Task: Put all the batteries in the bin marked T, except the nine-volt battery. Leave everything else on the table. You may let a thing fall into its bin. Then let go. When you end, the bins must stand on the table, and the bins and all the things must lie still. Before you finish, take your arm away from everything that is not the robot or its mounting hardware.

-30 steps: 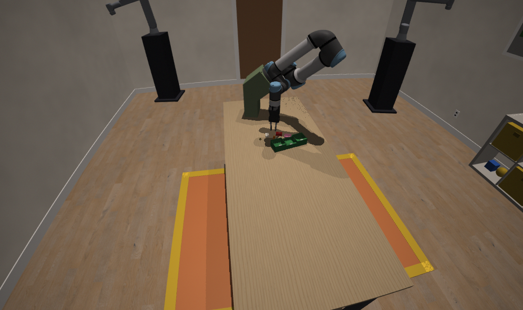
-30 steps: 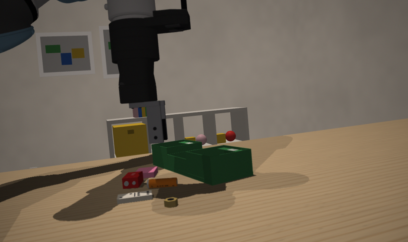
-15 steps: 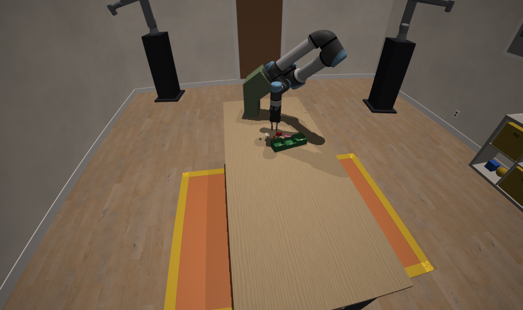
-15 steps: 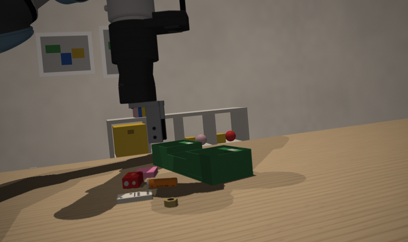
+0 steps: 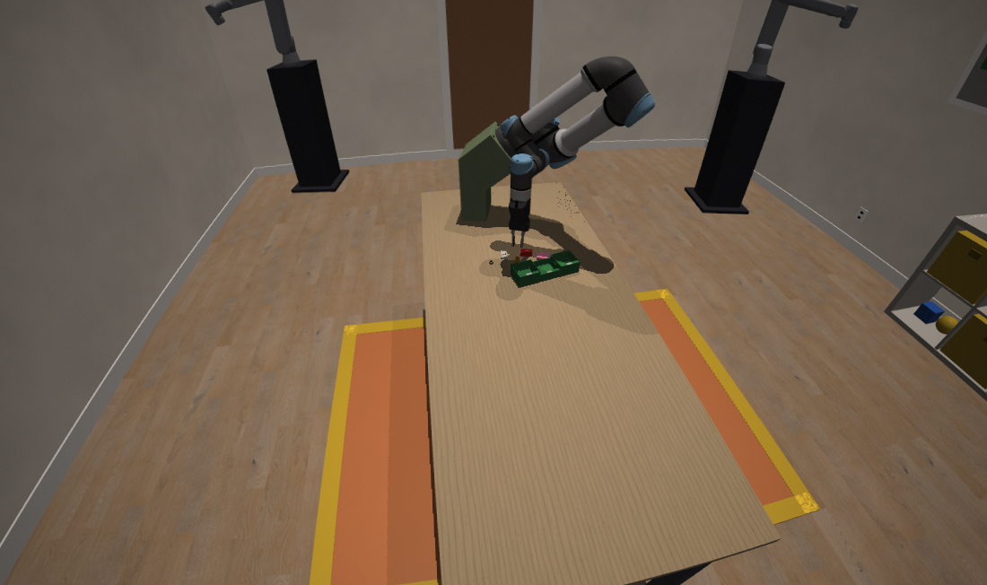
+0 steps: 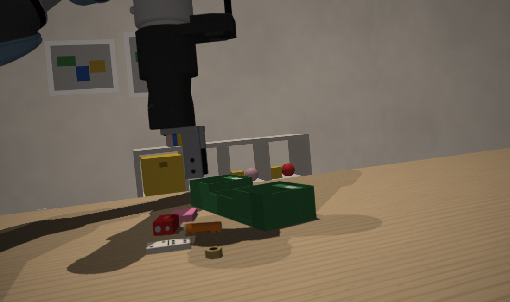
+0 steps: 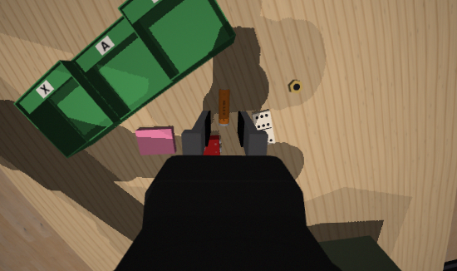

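My hand is 9 cm above the orange cylindrical battery. Round my hand: white domino 9 cm below, 5 cm to the right, 4 cm behind; then red nine-volt battery 8 cm below, 5 cm behind, 3 cm to the left; then brass nut 10 cm to the right, 9 cm below, 1 cm ahead.
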